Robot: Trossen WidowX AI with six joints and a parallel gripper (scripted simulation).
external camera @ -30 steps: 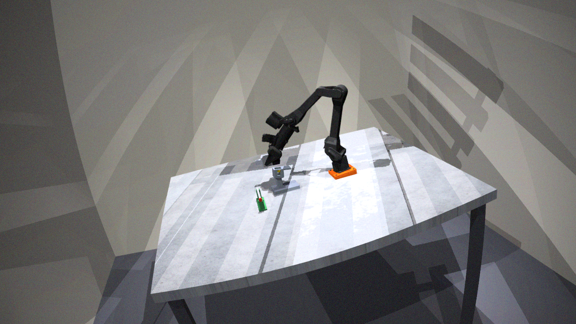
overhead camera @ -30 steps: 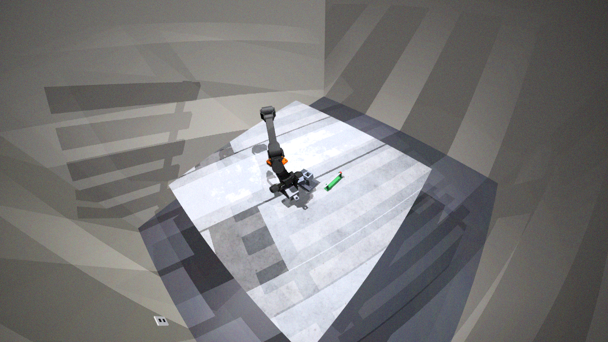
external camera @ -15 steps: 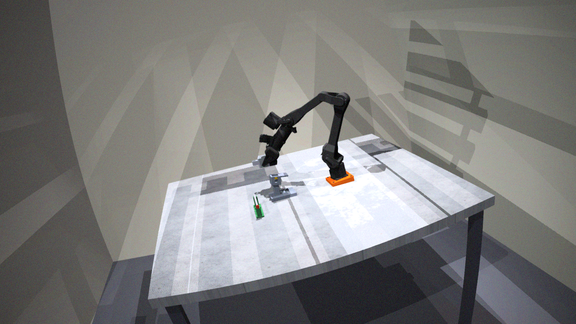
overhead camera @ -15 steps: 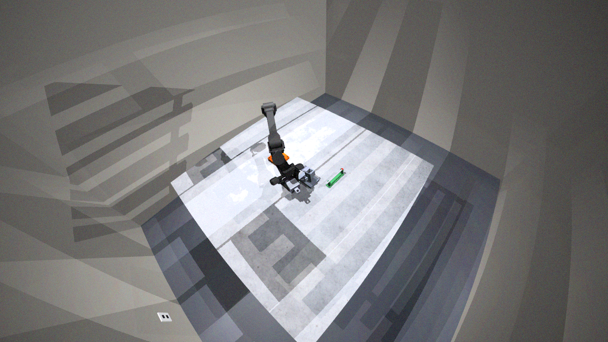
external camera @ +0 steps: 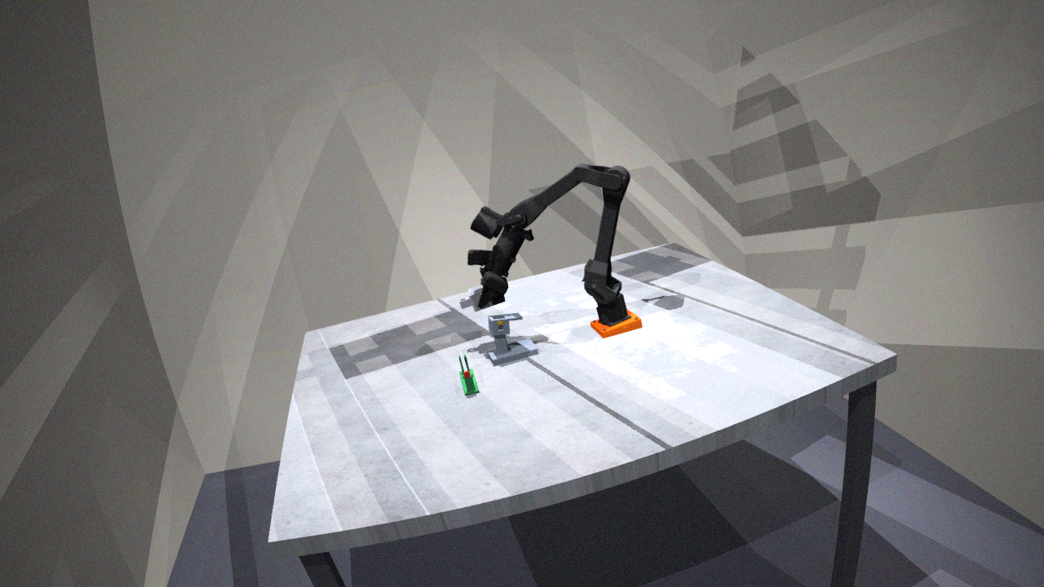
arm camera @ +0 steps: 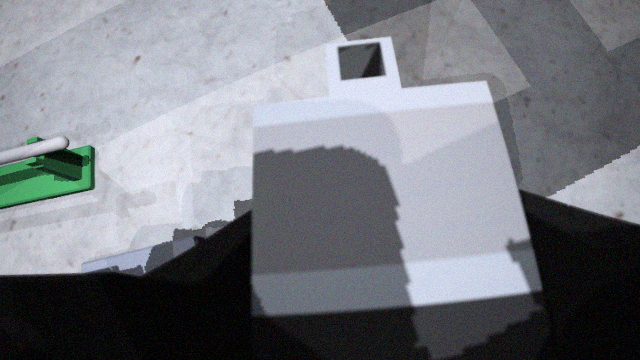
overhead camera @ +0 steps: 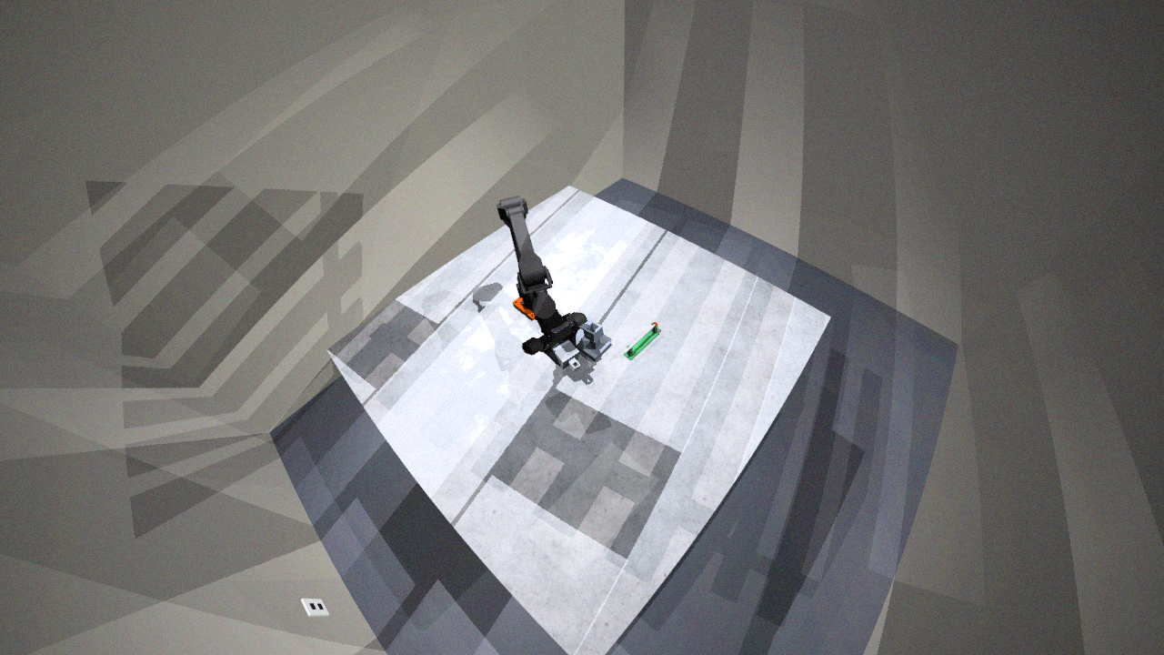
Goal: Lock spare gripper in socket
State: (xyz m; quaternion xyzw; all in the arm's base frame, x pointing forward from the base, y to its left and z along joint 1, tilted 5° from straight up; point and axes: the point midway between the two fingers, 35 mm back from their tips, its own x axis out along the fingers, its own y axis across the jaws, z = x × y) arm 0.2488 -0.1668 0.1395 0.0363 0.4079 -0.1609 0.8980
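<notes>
The grey mount lies 140 mm to the left of my gripper tip, 50 mm below it and 10 mm behind it. Round my gripper tip: green pin cradle 220 mm to the left, 130 mm ahead, 80 mm below; spare gripper 10 mm behind, 10 mm above.
</notes>
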